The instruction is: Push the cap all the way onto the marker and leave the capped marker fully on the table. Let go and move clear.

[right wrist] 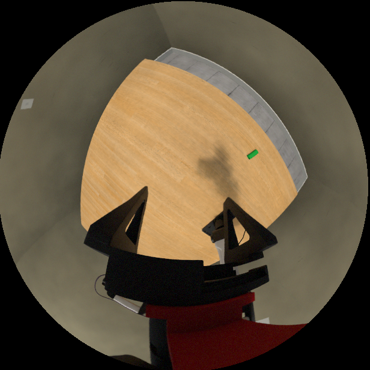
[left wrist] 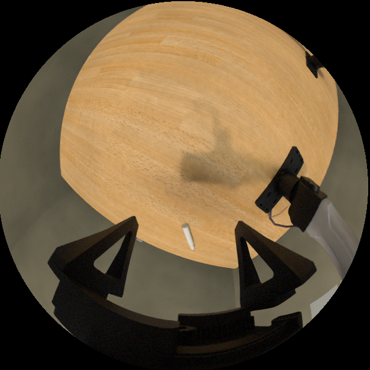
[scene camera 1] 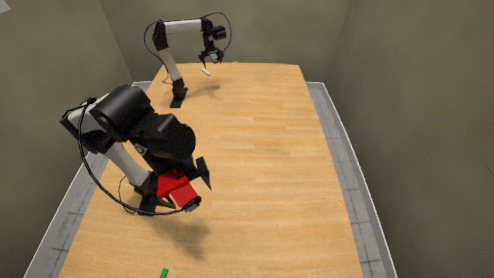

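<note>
The white marker lies on the table near its far edge, with its narrower end toward that edge in the left wrist view. The green cap lies apart from it, at the bottom of the scene view, partly cut off there. My left gripper is open and empty above the table near the marker, which shows between its fingers in the left wrist view. My right gripper is open and empty, raised above the table; the cap lies beyond its fingertips in the right wrist view.
The wooden table has a grey tiled strip beside it. The left arm's base stands at the table's left side in the scene view, and the right arm's base stands nearer the camera.
</note>
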